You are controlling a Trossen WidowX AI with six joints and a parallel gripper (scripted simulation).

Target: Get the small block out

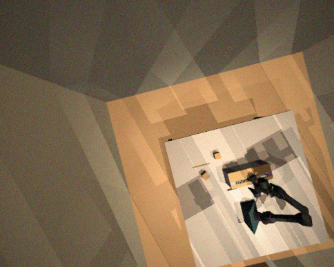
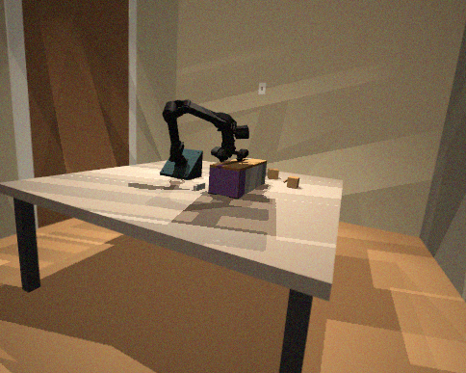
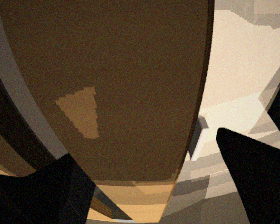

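Now: gripper tip 30 mm to the left of the box, 30 mm short of it and 30 mm above it. The rest, counted from my gripper tip: thin stick 370 mm to the left, 200 mm ahead, 90 mm below.
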